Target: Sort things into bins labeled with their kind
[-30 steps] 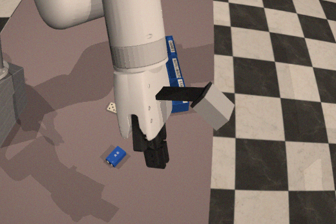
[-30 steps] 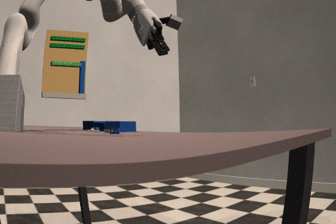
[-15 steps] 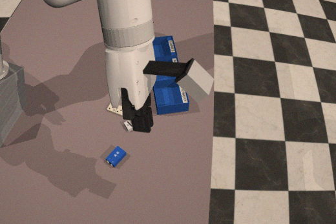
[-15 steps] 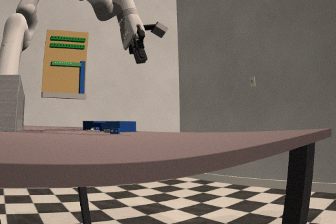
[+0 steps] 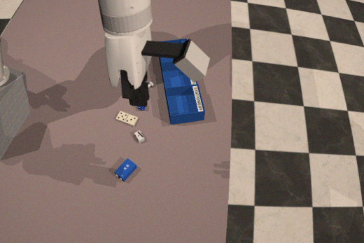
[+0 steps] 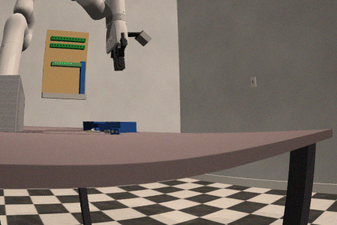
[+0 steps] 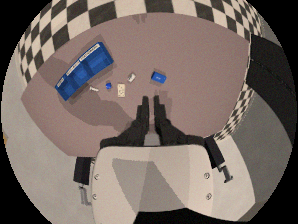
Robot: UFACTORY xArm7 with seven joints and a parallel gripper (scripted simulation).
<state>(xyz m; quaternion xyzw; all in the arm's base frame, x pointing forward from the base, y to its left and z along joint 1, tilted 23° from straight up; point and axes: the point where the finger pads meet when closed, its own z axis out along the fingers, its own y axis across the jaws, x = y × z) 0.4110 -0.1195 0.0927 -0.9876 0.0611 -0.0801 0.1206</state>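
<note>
My gripper is now 50 mm short of the blue three-part bin, 210 mm to the right of it and 210 mm above it. From my hand the other things lie so: blue battery: 50 mm behind, 60 mm to the right, 220 mm below; then cream domino: 60 mm behind, 80 mm to the left, 220 mm below; then white sharpener: 30 mm behind, 40 mm to the left, 220 mm below.
</note>
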